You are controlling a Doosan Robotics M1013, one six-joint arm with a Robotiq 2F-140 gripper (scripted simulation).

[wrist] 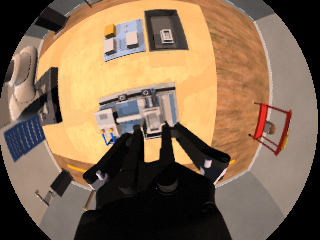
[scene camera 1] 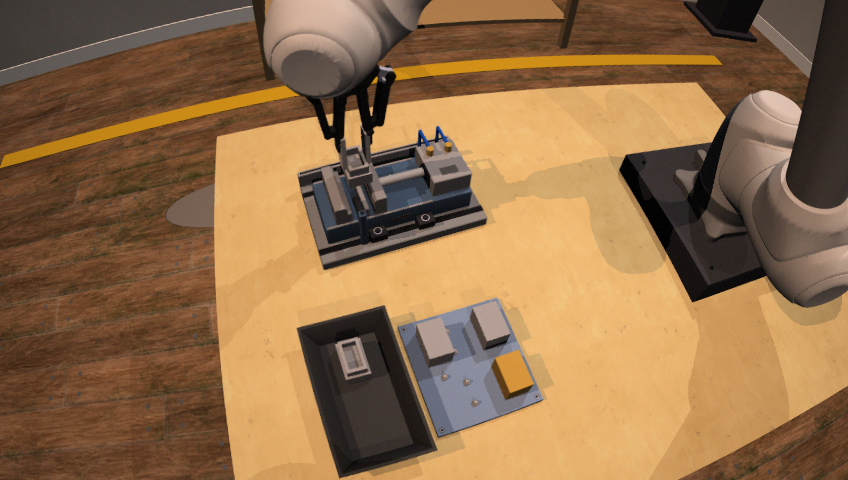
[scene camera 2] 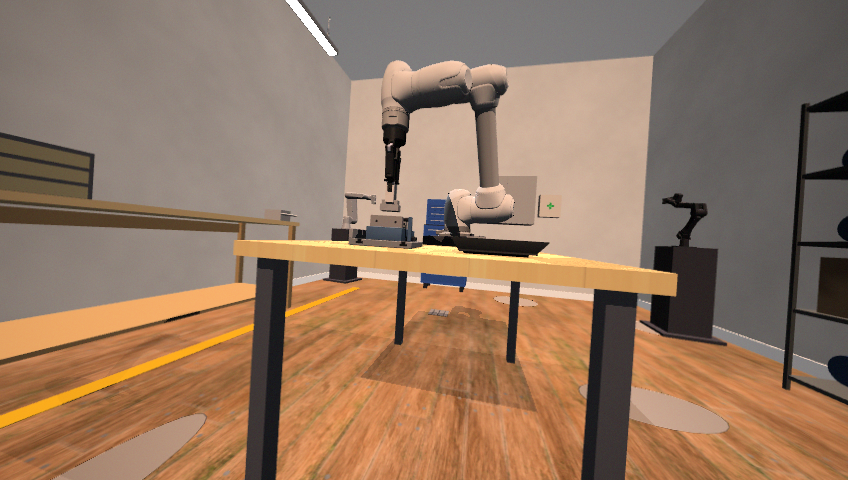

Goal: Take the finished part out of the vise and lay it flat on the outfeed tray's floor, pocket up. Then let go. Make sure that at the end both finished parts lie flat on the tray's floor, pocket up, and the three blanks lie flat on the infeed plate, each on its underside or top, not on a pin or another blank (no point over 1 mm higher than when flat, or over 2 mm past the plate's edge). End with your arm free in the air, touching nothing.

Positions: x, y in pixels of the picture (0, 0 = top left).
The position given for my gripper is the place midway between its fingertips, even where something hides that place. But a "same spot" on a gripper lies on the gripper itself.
my gripper: wrist 153, 121; scene camera 1; scene camera 2
same spot on my gripper: (scene camera 1: 386, 76) = (scene camera 2: 400, 158)
